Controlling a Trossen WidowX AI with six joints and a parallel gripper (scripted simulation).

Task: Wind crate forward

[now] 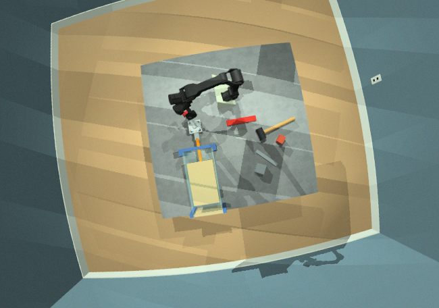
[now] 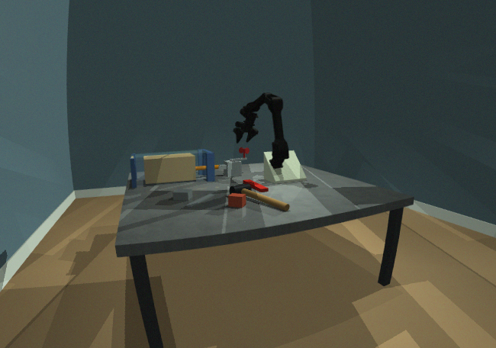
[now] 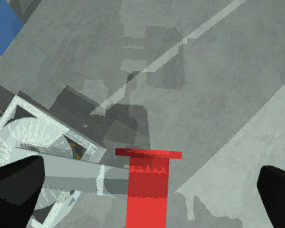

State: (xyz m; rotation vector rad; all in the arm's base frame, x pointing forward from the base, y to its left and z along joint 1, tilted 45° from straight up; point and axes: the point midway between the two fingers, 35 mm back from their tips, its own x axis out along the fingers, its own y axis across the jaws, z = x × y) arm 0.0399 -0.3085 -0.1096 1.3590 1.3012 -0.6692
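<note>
Right now the red spool-shaped handle grip is 70 mm below my gripper tip, 20 mm to the left of it and 10 mm behind it. The rest, counted from my gripper tip: winch handle 100 mm below, 30 mm to the left, 30 mm ahead; then grey winch 170 mm below, 70 mm ahead, 30 mm to the left; then red flat bar 390 mm to the left, 190 mm below, 130 mm ahead.
</note>
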